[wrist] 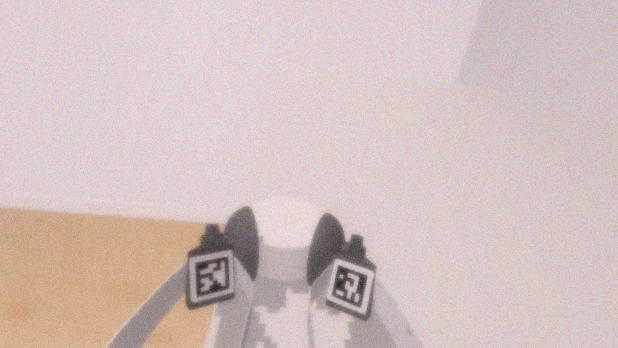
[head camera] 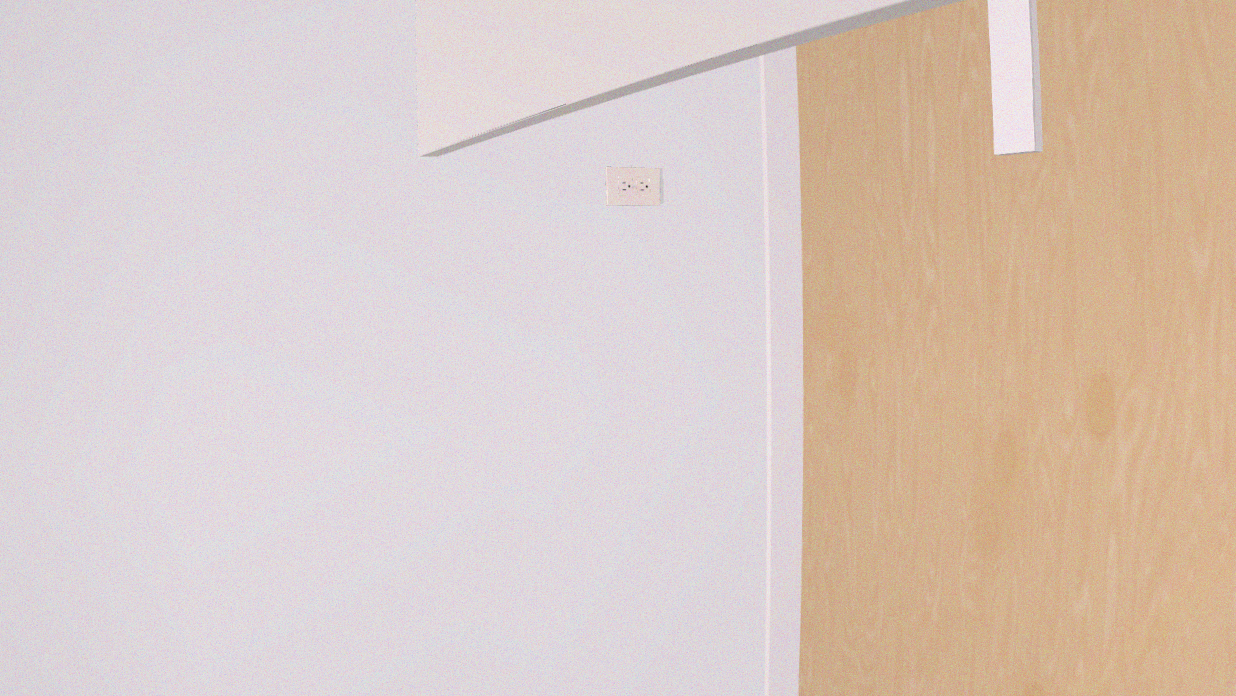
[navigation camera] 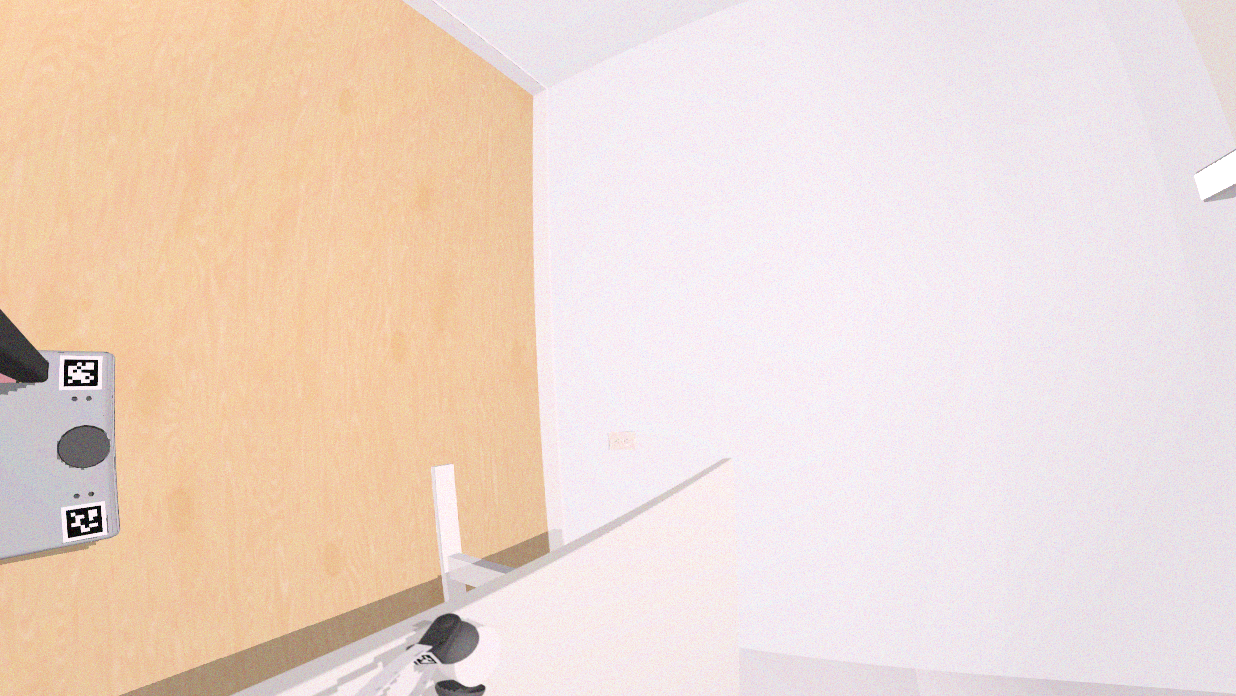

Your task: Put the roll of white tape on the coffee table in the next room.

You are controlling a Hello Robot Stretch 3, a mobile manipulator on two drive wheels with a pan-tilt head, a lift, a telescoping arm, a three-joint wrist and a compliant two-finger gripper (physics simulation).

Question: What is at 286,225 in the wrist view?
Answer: A roll of white tape.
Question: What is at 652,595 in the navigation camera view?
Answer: A white table.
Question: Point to a white table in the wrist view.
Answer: At 482,208
